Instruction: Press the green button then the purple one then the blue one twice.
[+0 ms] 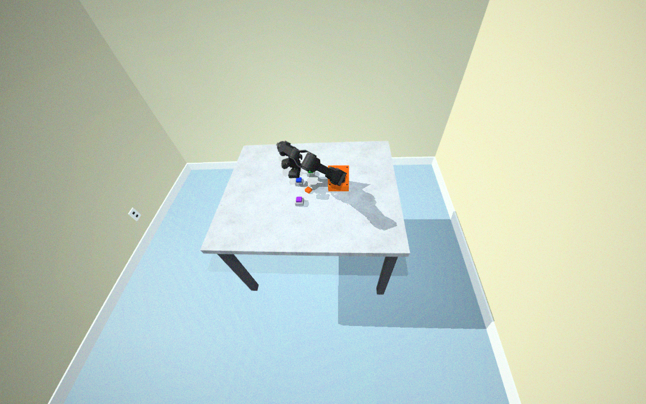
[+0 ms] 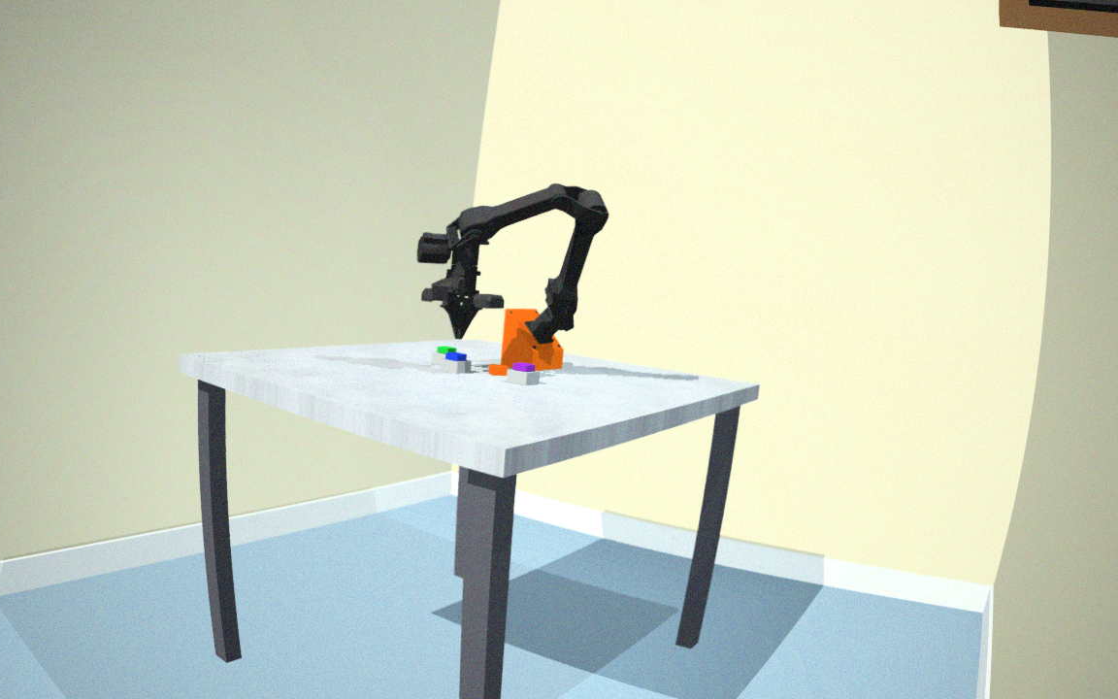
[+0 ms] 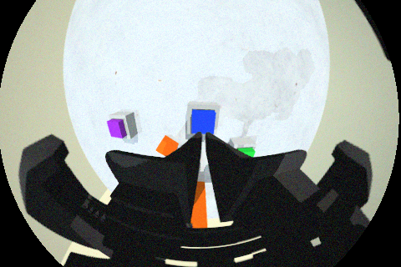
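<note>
My gripper tip is 40 mm above the blue button. Also, from my gripper tip: small orange block (60 mm behind, 70 mm to the left, 60 mm below); then purple button (20 mm behind, 160 mm to the left, 40 mm below); then green button (70 mm behind, 80 mm to the right, 40 mm below).
</note>
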